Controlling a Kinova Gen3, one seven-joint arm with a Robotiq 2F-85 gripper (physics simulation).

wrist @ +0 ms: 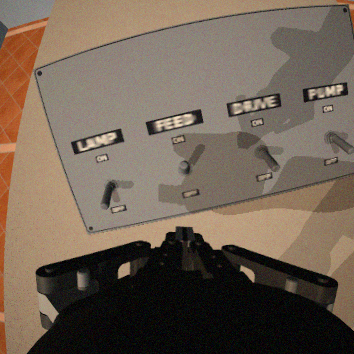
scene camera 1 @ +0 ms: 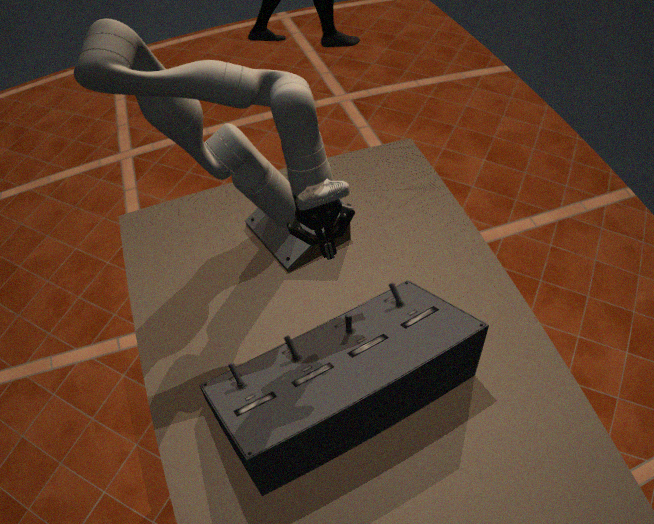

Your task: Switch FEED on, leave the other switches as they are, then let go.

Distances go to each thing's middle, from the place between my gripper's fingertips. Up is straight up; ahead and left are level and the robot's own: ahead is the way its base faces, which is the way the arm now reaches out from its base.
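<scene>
There's a grey switch box (scene camera 1: 291, 415) that I can see, and my gripper is 14 cm above it, 16 cm short of it and 7 cm to the left of it.
</scene>
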